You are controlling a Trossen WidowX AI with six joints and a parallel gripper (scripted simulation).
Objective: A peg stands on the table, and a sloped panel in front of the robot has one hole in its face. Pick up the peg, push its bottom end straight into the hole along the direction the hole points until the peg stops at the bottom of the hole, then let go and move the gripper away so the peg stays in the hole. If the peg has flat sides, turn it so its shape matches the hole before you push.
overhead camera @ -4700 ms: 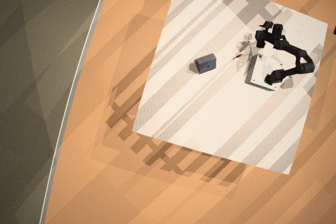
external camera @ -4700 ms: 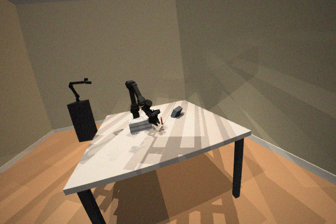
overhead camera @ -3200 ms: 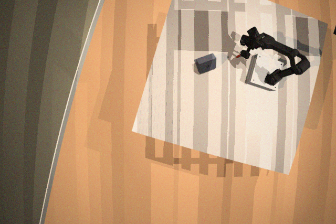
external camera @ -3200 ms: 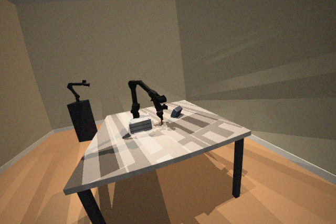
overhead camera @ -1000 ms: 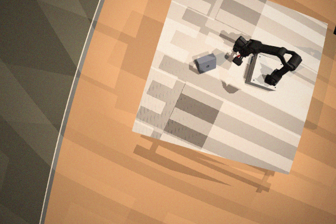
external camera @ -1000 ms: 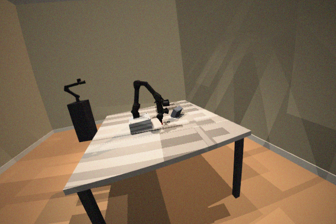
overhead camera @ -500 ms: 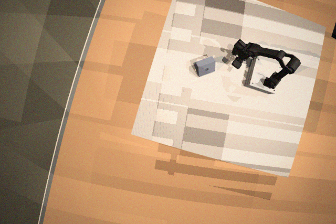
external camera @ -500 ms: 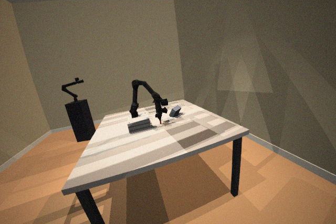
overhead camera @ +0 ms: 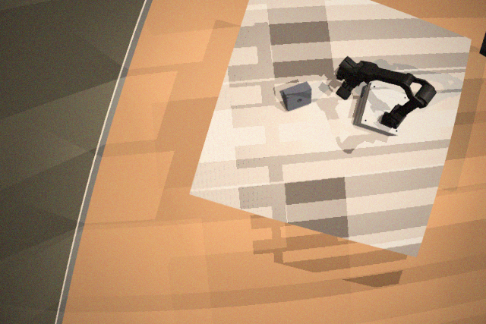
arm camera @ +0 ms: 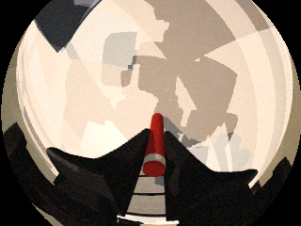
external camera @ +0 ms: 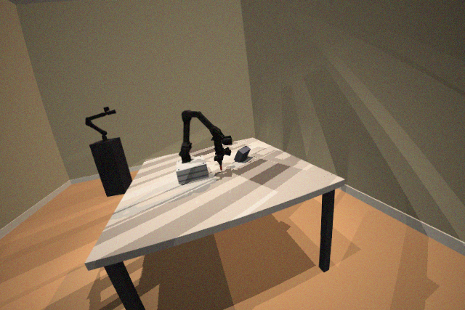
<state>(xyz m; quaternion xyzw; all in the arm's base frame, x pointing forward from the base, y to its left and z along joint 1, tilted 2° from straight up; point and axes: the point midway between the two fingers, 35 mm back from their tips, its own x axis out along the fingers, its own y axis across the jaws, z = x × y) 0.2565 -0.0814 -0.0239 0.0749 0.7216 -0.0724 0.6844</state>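
The grey sloped panel is 20 cm ahead of my gripper tip and 16 cm to the left of it. Also, from my gripper tip: red peg 2 cm above.
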